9 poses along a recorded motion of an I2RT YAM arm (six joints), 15 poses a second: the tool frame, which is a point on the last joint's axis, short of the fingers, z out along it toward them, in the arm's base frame.
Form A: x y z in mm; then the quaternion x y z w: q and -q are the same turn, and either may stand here.
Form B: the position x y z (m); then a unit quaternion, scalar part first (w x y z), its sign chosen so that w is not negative. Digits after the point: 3 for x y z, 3 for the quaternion.
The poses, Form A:
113 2 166 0.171 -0.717 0.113 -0.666
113 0 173 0.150 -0.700 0.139 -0.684
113 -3 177 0.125 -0.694 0.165 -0.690
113 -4 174 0.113 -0.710 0.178 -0.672
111 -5 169 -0.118 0.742 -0.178 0.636
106 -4 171 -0.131 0.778 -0.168 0.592
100 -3 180 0.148 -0.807 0.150 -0.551
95 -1 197 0.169 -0.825 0.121 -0.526
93 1 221 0.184 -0.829 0.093 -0.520
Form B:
0.113 0.002 0.166 0.666 -0.171 0.717 -0.113
0.113 0.000 0.173 0.684 -0.150 0.700 -0.139
0.113 -0.003 0.177 0.690 -0.125 0.694 -0.165
0.113 -0.004 0.174 0.672 -0.113 0.710 -0.178
0.111 -0.005 0.169 0.636 -0.118 0.742 -0.178
0.106 -0.004 0.171 0.592 -0.131 0.778 -0.168
0.100 -0.003 0.180 0.551 -0.148 0.807 -0.150
0.095 -0.001 0.197 0.526 -0.169 0.825 -0.121
0.093 0.001 0.221 0.520 -0.184 0.829 -0.093

